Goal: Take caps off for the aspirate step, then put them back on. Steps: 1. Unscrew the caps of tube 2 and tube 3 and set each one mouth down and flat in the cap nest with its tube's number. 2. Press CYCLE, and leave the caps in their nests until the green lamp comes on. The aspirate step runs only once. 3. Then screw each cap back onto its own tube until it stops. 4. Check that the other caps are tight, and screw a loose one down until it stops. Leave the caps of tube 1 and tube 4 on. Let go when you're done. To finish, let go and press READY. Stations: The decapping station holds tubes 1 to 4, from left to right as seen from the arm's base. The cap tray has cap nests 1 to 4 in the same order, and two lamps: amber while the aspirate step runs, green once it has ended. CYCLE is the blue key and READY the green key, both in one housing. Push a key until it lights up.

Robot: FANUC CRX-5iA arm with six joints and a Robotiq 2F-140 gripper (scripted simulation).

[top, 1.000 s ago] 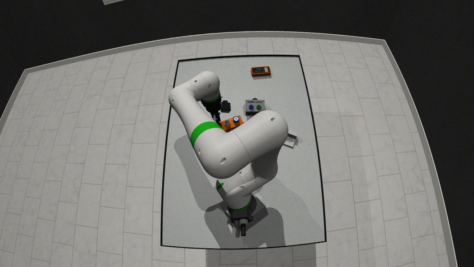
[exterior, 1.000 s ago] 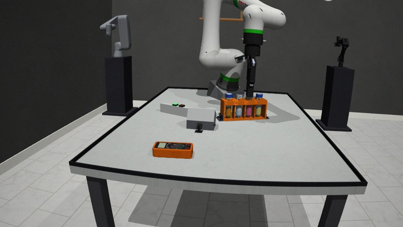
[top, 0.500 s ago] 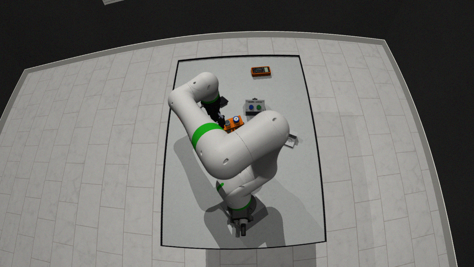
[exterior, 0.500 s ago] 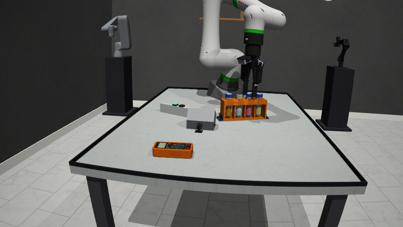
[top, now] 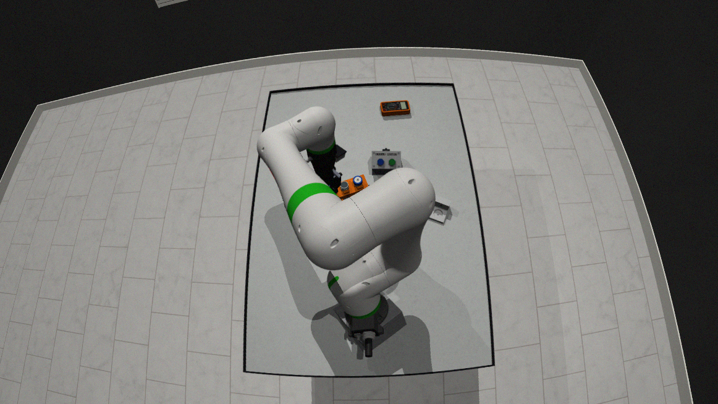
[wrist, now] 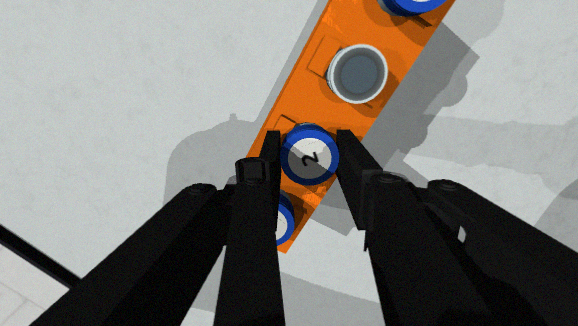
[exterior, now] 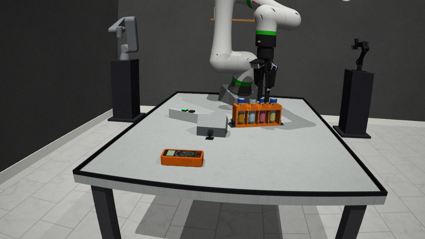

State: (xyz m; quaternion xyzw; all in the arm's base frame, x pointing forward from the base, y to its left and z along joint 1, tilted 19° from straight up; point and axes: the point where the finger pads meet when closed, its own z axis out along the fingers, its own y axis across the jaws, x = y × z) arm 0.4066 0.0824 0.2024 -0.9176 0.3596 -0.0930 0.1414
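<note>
Right now the cap 2 is 30 mm below my hand. The rest, counted from my hand: blue key: 140 mm ahead, 190 mm to the right, 80 mm below; then cap 1: 20 mm behind, 50 mm to the left, 30 mm below; then cap 4: 30 mm ahead, 100 mm to the right, 30 mm below.
</note>
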